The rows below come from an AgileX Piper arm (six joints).
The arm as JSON. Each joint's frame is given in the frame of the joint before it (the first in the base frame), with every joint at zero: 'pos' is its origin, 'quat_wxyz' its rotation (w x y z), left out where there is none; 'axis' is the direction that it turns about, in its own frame. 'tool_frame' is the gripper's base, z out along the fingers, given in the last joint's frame.
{
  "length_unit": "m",
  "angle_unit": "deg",
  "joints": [
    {
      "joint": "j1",
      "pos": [
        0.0,
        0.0,
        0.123
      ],
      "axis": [
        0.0,
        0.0,
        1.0
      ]
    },
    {
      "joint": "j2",
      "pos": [
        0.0,
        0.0,
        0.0
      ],
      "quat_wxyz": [
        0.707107,
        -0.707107,
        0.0,
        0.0
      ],
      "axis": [
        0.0,
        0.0,
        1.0
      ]
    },
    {
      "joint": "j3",
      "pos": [
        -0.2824,
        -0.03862,
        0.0
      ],
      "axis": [
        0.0,
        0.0,
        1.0
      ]
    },
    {
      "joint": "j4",
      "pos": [
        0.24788,
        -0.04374,
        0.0
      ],
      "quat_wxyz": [
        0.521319,
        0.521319,
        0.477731,
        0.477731
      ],
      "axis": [
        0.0,
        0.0,
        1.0
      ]
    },
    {
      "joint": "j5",
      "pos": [
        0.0,
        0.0,
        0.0
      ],
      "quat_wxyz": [
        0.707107,
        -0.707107,
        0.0,
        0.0
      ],
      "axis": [
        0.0,
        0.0,
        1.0
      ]
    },
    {
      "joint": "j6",
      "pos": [
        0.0,
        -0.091,
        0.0
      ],
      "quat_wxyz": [
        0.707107,
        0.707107,
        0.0,
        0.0
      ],
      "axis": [
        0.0,
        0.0,
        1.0
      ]
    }
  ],
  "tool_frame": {
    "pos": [
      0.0,
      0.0,
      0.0
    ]
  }
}
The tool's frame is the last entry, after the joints.
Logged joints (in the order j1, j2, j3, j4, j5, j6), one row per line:
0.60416 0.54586 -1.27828 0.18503 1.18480 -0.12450
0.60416 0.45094 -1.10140 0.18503 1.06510 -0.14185
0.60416 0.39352 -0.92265 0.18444 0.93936 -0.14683
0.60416 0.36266 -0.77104 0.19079 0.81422 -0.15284
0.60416 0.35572 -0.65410 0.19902 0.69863 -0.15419
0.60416 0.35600 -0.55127 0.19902 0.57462 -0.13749
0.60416 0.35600 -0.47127 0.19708 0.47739 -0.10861
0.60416 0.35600 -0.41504 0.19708 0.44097 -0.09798
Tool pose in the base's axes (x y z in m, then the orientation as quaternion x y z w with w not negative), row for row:
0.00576 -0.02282 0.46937 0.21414 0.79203 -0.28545 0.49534
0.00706 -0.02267 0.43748 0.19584 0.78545 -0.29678 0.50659
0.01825 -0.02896 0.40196 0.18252 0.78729 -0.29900 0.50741
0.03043 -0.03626 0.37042 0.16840 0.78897 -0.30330 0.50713
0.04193 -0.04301 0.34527 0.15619 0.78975 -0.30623 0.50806
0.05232 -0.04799 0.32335 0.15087 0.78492 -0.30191 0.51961
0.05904 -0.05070 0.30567 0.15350 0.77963 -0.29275 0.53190
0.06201 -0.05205 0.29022 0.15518 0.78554 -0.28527 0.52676
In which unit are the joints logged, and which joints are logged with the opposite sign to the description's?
The joints are logged in radians. Opposite sign: j1, j4.
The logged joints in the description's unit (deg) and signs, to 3 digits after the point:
-34.616 31.275 -73.240 -10.601 67.884 -7.133
-34.616 25.837 -63.106 -10.601 61.026 -8.127
-34.616 22.547 -52.864 -10.568 53.821 -8.413
-34.616 20.779 -44.177 -10.931 46.651 -8.757
-34.616 20.381 -37.477 -11.403 40.029 -8.834
-34.616 20.397 -31.585 -11.403 32.923 -7.878
-34.616 20.397 -27.002 -11.292 27.352 -6.223
-34.616 20.397 -23.780 -11.292 25.266 -5.614

